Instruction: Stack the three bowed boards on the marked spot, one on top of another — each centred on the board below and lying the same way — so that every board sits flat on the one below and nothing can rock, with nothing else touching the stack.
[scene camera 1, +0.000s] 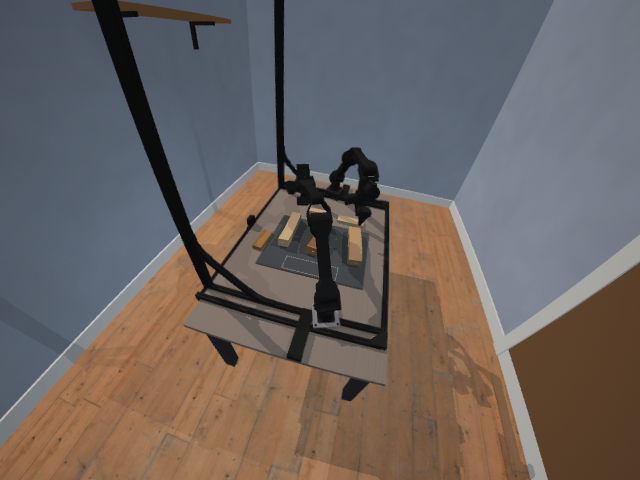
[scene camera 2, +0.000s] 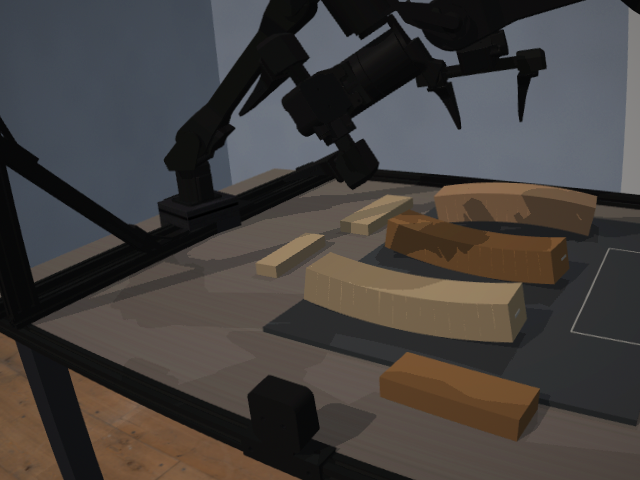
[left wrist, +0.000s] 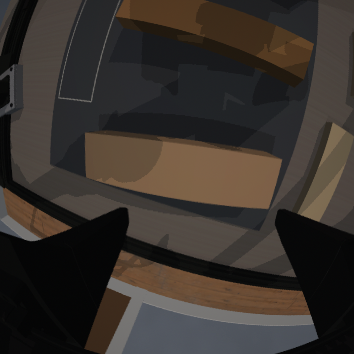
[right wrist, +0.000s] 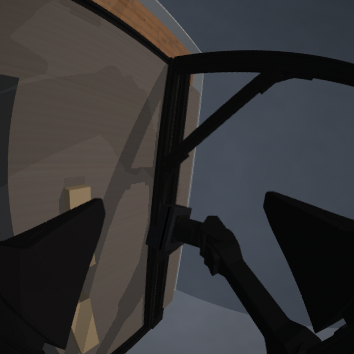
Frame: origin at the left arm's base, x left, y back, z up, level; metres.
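Seen in the pictures: left gripper, between the fingertips: (scene camera 1: 357, 220) (scene camera 2: 490, 125) (left wrist: 205, 217); right gripper, between the fingertips: (scene camera 2: 262, 147) (right wrist: 185, 203); left arm's base, origin of its link: (scene camera 1: 334, 188) (scene camera 2: 196, 199) (right wrist: 179, 228); right arm's base, origin of its link: (scene camera 1: 325, 314) (left wrist: 2, 92).
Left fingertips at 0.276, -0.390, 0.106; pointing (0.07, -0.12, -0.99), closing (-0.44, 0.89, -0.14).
Pixels of each thing's middle, then the offset from my left fingertips to it, as dx, dy, dz. Level surfaces: height alone.
- pale yellow board, middle of its body: (scene camera 2: 407, 293) (scene camera 1: 290, 227) -0.319, -0.096, -0.121
- brown board, middle of its body: (scene camera 2: 471, 243) (left wrist: 215, 24) (scene camera 1: 320, 235) -0.157, -0.069, -0.121
- tan board, middle of its body: (left wrist: 178, 164) (scene camera 2: 513, 208) (scene camera 1: 354, 244) +0.019, -0.031, -0.129
- orange-brown block, middle of its body: (scene camera 2: 457, 393) (scene camera 1: 262, 239) -0.405, -0.224, -0.147
- mat, height of its surface: dz -0.151
Three bowed boards lie apart on the dark mat: a pale yellow board (scene camera 1: 289, 228) (scene camera 2: 413, 304), a brown board (scene camera 1: 311, 245) (scene camera 2: 475, 255) (left wrist: 220, 35) in the middle, and a tan board (scene camera 1: 354, 245) (scene camera 2: 511, 204) (left wrist: 180, 172). In scene camera 2 the tan board looks raised in its middle, the other two low in theirs. The marked outline (scene camera 1: 312, 261) (scene camera 2: 589, 290) (left wrist: 75, 100) is bare. My left gripper (scene camera 2: 490, 124) (left wrist: 205, 217) is open and empty, above the table near the tan board. My right gripper (scene camera 2: 297, 149) is open and empty, high and tilted sideways.
An orange-brown block (scene camera 1: 263, 239) (scene camera 2: 460, 400) lies beside the mat (scene camera 1: 351, 281) (scene camera 2: 568, 361). Two narrow pale blocks lie off the mat; one pale block (scene camera 1: 348, 220) (scene camera 2: 379, 212) (left wrist: 325, 180) is near the tan board, another pale block (scene camera 2: 292, 253) farther off. A black frame edges the table.
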